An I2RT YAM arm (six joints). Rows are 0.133 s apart.
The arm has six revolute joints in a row. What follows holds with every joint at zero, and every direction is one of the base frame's.
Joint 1 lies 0.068 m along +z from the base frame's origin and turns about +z.
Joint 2 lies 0.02 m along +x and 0.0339 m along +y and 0.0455 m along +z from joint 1 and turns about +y.
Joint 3 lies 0.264 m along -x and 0.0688 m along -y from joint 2 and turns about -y.
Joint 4 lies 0.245 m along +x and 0.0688 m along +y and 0.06 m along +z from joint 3 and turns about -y.
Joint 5 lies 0.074 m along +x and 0.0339 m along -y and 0.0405 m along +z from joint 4 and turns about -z.
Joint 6 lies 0.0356 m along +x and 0.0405 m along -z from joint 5 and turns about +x.
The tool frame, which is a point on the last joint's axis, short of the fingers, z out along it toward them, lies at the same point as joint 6; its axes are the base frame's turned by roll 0, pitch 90 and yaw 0 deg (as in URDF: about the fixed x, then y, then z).
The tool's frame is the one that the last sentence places.
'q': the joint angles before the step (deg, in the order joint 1, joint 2, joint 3, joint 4, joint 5, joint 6). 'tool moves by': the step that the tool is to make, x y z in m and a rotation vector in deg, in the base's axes. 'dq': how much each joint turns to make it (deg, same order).
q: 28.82 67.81 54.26 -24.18 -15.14 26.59
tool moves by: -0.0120 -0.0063 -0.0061 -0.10 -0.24 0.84
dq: -0.02 -3.19 -3.23 0.02 -0.55 -0.71
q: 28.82 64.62 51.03 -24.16 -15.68 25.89
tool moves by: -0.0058 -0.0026 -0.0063 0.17 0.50 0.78
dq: 0.00 -1.39 -2.06 0.27 -0.85 -0.18
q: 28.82 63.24 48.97 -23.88 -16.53 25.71
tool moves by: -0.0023 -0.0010 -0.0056 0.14 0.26 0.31
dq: 0.00 -0.53 -1.51 0.82 -0.40 0.00
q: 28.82 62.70 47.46 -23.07 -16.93 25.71
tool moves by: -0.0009 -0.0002 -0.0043 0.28 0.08 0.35
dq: 0.00 -0.19 -1.11 0.99 -0.45 0.00
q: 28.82 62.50 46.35 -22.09 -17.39 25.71
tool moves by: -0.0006 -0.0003 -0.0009 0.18 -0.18 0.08
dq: -0.01 -0.22 -0.40 0.43 -0.11 0.00
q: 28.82 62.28 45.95 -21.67 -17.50 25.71
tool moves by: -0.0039 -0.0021 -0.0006 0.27 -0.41 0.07
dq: 0.00 -1.24 -0.93 0.17 -0.08 -0.01
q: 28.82 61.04 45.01 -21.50 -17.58 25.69
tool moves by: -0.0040 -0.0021 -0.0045 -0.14 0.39 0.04
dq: 0.01 -0.99 -1.37 -0.02 -0.06 0.04
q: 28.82 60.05 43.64 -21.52 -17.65 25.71
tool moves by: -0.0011 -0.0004 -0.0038 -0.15 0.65 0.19
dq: 0.01 -0.06 -0.69 0.00 -0.26 0.03
